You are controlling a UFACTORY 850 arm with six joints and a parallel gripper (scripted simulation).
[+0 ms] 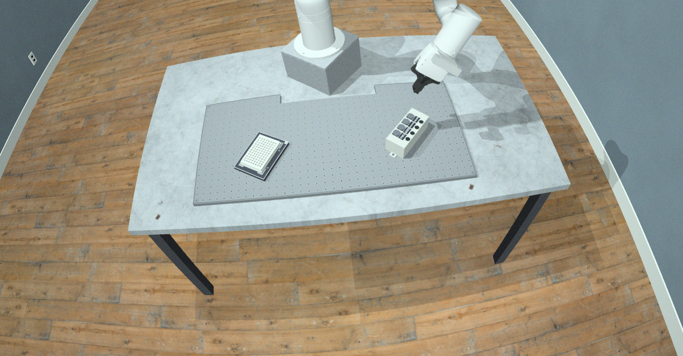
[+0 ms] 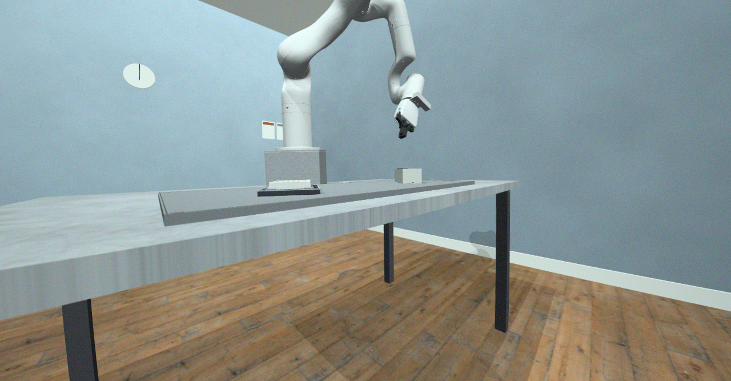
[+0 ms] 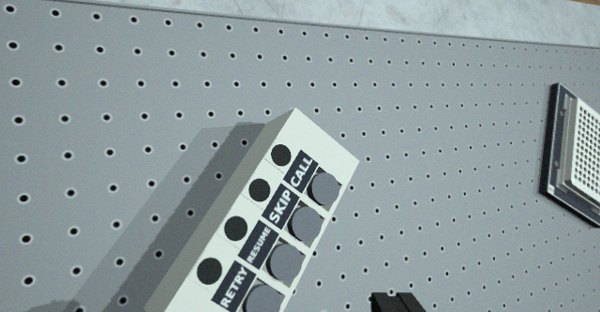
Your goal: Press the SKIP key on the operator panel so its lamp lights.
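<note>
The operator panel lies 20 mm ahead of my hand, 40 mm to the right of it and 160 mm below it.
</note>
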